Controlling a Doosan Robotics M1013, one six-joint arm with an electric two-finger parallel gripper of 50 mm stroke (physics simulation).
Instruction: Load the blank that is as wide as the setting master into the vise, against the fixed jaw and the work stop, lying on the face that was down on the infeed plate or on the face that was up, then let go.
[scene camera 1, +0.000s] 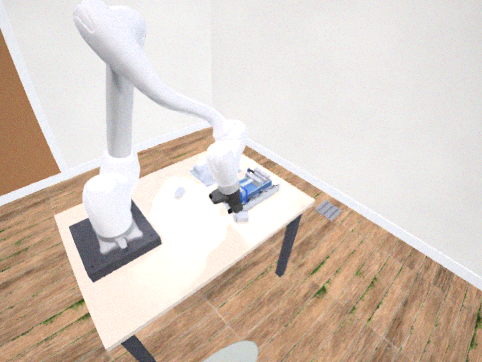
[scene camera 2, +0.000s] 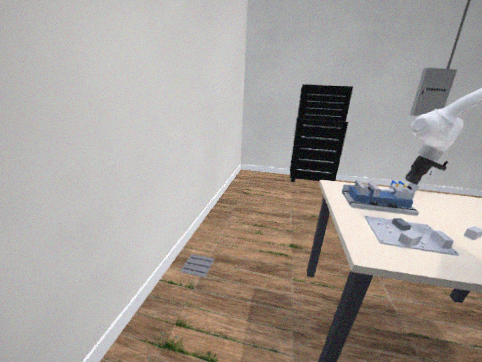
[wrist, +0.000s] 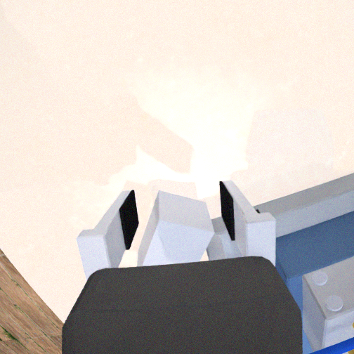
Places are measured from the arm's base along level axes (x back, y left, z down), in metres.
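Where they show: gripper, fingertip midpoint: (scene camera 1: 233, 217); arm's base, origin of the base link: (scene camera 1: 117, 231).
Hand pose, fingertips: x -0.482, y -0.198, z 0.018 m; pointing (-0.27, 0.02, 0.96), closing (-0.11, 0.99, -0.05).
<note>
Things, the pixels of their top centre, and the offset from my fingertips. "spot": a spot on its surface instead. Level surfaces: height alone.
- light grey block, middle of its top: (scene camera 1: 242, 214) dx -0.042, dy -0.013, dz -0.002 m
- blue vise, middle of its top: (scene camera 1: 249, 179) (scene camera 2: 381, 185) dx -0.183, dy +0.119, dz -0.066 m
- infeed plate, surface spot: (scene camera 2: 384, 235) spot: dx -0.244, dy +0.441, dz +0.025 m
- dark block, middle of its top: (scene camera 2: 402, 221) dx -0.158, dy +0.350, dz +0.001 m
- light block, middle of its top: (scene camera 1: 179, 190) (scene camera 2: 476, 229) dx +0.124, dy +0.313, dz -0.002 m
- table, its level: dz +0.034 m
- bright blue line, surface spot: (scene camera 1: 244, 195) spot: dx -0.116, dy +0.068, dz -0.027 m
My gripper (scene camera 1: 235, 210) (scene camera 2: 412, 185) (wrist: 178, 202) is open, with nothing gripped. A light grey block (scene camera 1: 241, 217) (wrist: 185, 215) stands by the near end of the vise, turned askew; in the wrist view it shows between the spread fingers, apart from both pads. The blue vise (scene camera 1: 260, 186) (scene camera 2: 384, 199) (wrist: 320, 242) has grey jaws and lies to the right in the wrist view. The infeed plate (scene camera 2: 384, 235) carries a dark block (scene camera 2: 401, 223) and two light blocks (scene camera 2: 410, 239) (scene camera 2: 442, 239). Which block is the setting master, I cannot tell.
Another light block (scene camera 1: 179, 192) (scene camera 2: 473, 232) lies on the table (scene camera 1: 185, 260) (scene camera 2: 345, 240), between the arm's base (scene camera 1: 112, 255) and the infeed plate. A bright blue line (scene camera 1: 244, 195) (wrist: 340, 347) curves at the vise's near end. The table's edge shows at the lower left in the wrist view.
</note>
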